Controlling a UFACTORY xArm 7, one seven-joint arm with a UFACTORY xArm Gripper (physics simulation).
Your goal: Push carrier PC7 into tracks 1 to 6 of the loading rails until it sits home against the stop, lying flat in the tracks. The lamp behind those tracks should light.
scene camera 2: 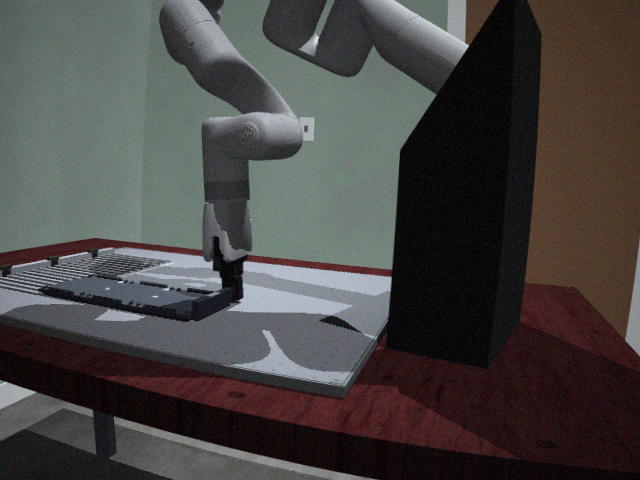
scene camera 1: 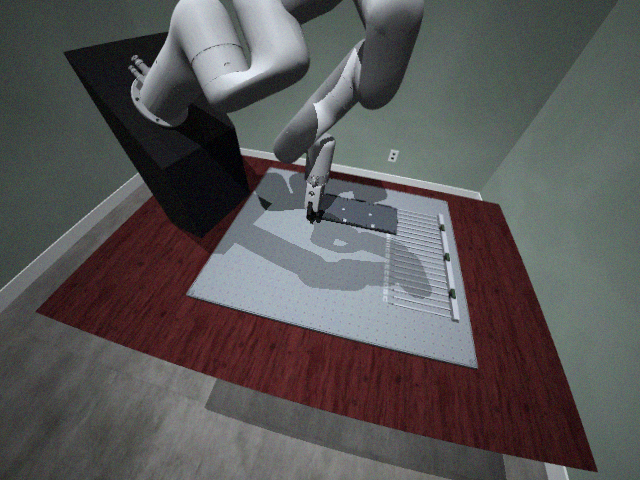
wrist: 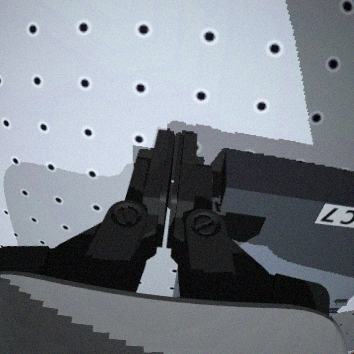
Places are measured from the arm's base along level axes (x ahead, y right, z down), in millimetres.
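Pixels of known places: gripper, between the fingertips: (scene camera 2: 233,299) (scene camera 1: 310,218) (wrist: 174,157); arm's base, origin of its link: (scene camera 2: 482,89) (scene camera 1: 161,102).
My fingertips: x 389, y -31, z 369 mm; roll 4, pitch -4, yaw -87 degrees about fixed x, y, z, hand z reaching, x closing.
Observation:
For each thing: its top centre in the pictures, then the offset to it from my fingertips. "spot": a spot on its surface instead. Level surfaces: height alone.
- Carrier PC7, centre of its top: (wrist: 247,347) (scene camera 2: 132,282) (scene camera 1: 356,208) dz -25, dx +160, dy -67 mm
- stop bar, a spot on its surface: (scene camera 1: 448,273) spot: dz -10, dx +472, dy +148 mm
- pale pegboard plate, height of its surface: dz +5 mm
- red wooden table, height of its surface: dz +18 mm
Carrier PC7 (scene camera 1: 360,213) (scene camera 2: 111,294) (wrist: 290,220), a dark grey slab, lies on the pegboard plate with its far end at the near ends of the loading rails (scene camera 1: 418,310) (scene camera 2: 38,277). How far it reaches into the tracks, and which ones, is too small to tell. Part of its label, "C7", shows in the wrist view. My gripper (scene camera 1: 313,219) (scene camera 2: 235,298) (wrist: 174,157) is shut and empty, pointing down low over the plate. It is at the carrier's near end, beside a corner; contact is unclear. The stop bar (scene camera 1: 448,273) carries dark green lamps (scene camera 1: 442,227) (scene camera 2: 93,253); none looks lit.
The pale pegboard plate (scene camera 1: 289,302) (scene camera 2: 305,372) lies on the red wooden table (scene camera 1: 320,351) (scene camera 2: 439,413). The black arm pedestal (scene camera 1: 206,191) (scene camera 2: 454,232) stands beside the plate, at the end away from the rails. Arm shadows fall across the plate.

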